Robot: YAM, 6 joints.
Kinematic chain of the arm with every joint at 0, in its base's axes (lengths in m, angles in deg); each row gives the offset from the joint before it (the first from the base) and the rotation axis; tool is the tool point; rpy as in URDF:
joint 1: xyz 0 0 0.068 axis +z
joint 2: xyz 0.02 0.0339 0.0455 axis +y
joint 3: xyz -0.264 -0.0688 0 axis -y
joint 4: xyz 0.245 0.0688 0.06 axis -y
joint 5: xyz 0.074 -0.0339 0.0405 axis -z
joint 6: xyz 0.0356 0 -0.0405 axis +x
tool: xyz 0 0 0 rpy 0 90 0
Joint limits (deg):
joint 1: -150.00..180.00
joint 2: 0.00..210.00
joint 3: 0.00..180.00
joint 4: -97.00..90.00
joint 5: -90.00..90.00
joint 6: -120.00..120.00
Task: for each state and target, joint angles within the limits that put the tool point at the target. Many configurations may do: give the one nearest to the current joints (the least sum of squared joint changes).
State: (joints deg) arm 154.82 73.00 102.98 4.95 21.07 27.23
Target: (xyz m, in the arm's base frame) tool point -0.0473 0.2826 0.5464
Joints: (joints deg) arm 102.71 79.95 98.18 3.59 26.79 27.23
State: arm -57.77 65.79 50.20 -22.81 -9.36 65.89
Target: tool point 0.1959 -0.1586 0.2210
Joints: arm -40.62 71.89 44.60 -23.55 -11.58 65.89
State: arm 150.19 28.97 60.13 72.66 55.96 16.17
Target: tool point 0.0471 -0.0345 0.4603
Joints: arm 119.16 19.52 45.25 75.17 43.09 16.17
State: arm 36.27 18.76 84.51 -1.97 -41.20 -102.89
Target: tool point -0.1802 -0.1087 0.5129
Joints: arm 37.54 11.01 86.74 -1.74 -41.56 -102.89
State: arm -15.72 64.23 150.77 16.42 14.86 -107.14
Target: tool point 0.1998 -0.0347 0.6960
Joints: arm -7.64 92.91 141.25 13.58 12.68 -107.14
